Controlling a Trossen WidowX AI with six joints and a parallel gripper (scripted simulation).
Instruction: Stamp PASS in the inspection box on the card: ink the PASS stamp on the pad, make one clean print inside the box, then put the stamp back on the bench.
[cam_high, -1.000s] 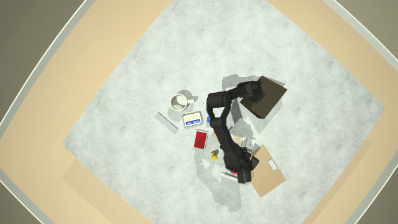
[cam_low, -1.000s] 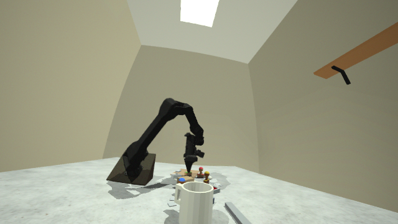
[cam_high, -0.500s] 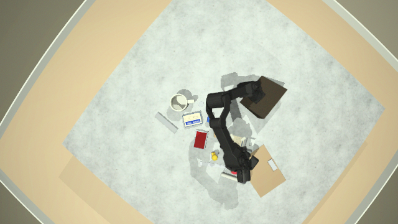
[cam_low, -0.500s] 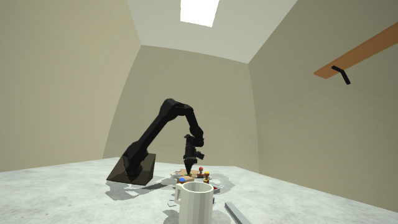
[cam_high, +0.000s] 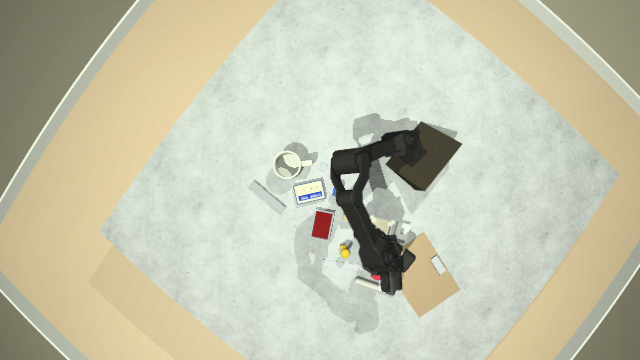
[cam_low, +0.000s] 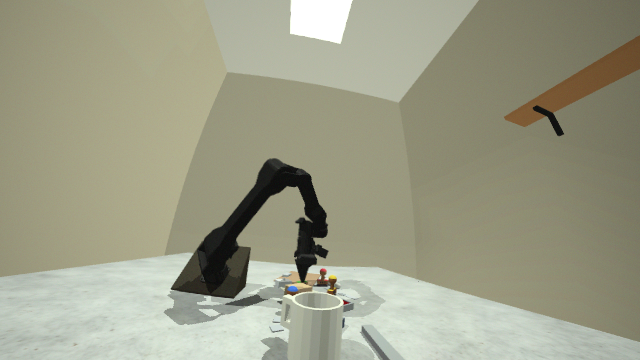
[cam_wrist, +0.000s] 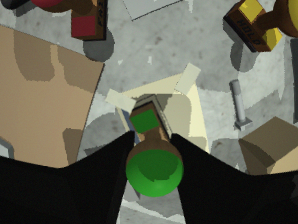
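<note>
Now: gripper tip right at the green-knobbed stamp. Also, from my gripper tip: cream card: 1 cm behind, 2 cm to the right, 3 cm below; red stamp: 8 cm ahead, 6 cm to the left, 1 cm below; screw: 3 cm ahead, 8 cm to the right, 2 cm below.
</note>
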